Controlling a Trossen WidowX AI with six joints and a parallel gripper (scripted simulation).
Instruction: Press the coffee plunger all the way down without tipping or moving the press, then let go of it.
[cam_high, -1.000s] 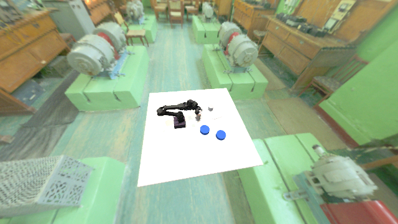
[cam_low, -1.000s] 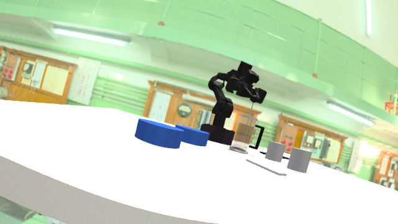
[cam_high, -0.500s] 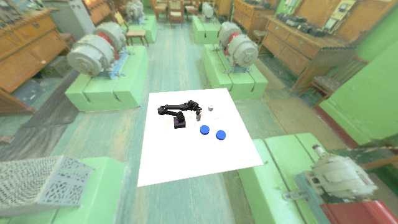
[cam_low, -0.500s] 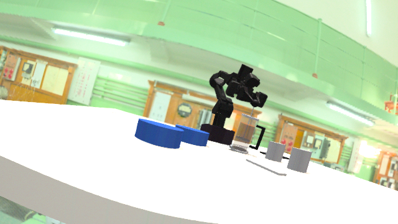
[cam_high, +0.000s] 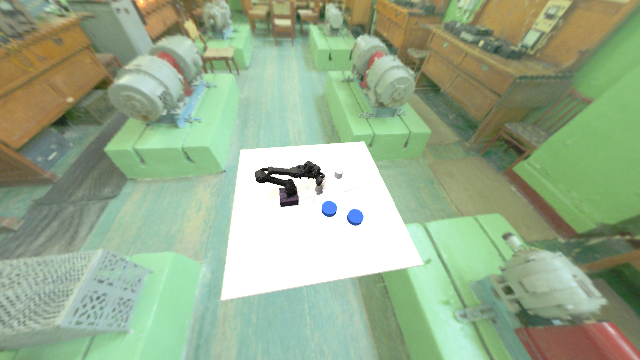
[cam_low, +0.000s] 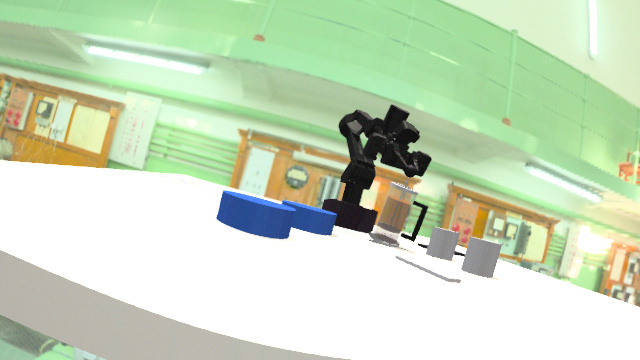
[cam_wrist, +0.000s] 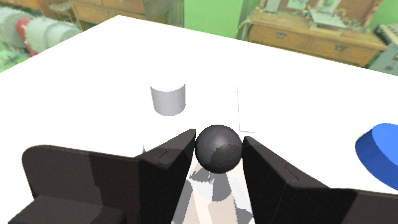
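My gripper tip is 9 cm above the coffee press, 1 cm to the right of it and 1 cm past it.
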